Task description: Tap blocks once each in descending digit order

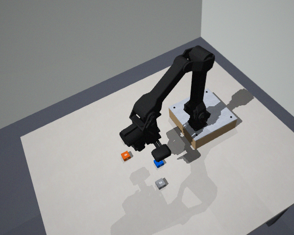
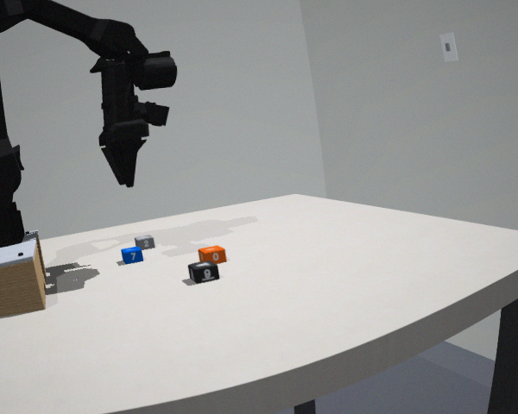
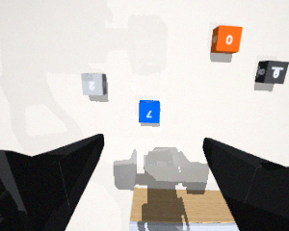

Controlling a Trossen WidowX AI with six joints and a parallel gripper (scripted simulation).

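The black block marked 9 is 6 cm ahead of my gripper tip, 18 cm to the right of it and 11 cm below it. From my gripper tip the other things lie so: blue block marked 7 (1 cm behind, 11 cm below); then grey block marked 2 (3 cm ahead, 9 cm to the left, 11 cm below); then orange block marked 0 (10 cm ahead, 10 cm to the right, 11 cm below).
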